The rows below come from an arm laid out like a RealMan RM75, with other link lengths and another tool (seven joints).
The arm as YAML. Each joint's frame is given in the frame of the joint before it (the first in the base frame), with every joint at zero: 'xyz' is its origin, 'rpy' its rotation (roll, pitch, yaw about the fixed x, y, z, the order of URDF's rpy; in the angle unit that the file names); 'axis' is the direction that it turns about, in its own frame. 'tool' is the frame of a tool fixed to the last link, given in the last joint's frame.
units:
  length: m
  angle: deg
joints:
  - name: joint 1
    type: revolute
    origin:
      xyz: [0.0, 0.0, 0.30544]
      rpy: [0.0, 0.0, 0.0]
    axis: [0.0, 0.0, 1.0]
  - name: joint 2
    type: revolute
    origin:
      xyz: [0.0, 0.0, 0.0]
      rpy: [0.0, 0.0, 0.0]
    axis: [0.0, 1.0, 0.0]
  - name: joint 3
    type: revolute
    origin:
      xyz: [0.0, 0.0, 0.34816]
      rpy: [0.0, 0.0, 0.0]
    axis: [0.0, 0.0, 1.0]
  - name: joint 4
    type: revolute
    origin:
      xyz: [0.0, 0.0, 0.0]
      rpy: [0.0, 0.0, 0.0]
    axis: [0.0, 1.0, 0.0]
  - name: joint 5
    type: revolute
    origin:
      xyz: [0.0, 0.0, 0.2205]
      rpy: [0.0, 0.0, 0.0]
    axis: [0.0, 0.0, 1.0]
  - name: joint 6
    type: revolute
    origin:
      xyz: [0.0, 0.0, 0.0]
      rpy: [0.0, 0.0, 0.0]
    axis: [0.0, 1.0, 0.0]
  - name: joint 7
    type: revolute
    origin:
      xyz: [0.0, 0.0, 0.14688]
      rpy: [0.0, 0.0, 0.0]
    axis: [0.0, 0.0, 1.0]
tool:
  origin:
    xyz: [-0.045, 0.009, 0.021]
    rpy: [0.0, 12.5, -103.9]
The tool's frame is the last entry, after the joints.
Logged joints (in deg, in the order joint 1, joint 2, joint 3, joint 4, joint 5, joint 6, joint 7), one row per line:
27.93 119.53 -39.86 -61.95 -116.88 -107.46 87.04
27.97 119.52 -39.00 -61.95 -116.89 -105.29 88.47
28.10 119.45 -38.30 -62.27 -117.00 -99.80 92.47
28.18 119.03 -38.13 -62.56 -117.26 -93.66 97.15
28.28 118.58 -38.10 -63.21 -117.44 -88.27 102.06
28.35 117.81 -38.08 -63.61 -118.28 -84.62 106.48
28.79 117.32 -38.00 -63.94 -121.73 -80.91 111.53
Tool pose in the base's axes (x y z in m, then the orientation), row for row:
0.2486 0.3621 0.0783 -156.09 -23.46 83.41
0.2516 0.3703 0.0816 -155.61 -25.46 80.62
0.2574 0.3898 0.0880 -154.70 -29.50 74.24
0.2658 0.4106 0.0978 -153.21 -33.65 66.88
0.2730 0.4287 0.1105 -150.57 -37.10 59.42
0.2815 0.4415 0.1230 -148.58 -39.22 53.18
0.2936 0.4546 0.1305 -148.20 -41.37 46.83
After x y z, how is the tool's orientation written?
As angles about the fixed x, y, z axes (roll, pitch, yaw), in degrees.
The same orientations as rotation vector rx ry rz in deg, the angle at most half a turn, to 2 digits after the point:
-105.36 -102.54 -2.08
-106.18 -99.38 -4.71
-108.30 -92.50 -10.59
-110.36 -84.86 -16.82
-111.63 -77.43 -21.83
-113.08 -71.52 -25.65
-115.71 -65.61 -30.85

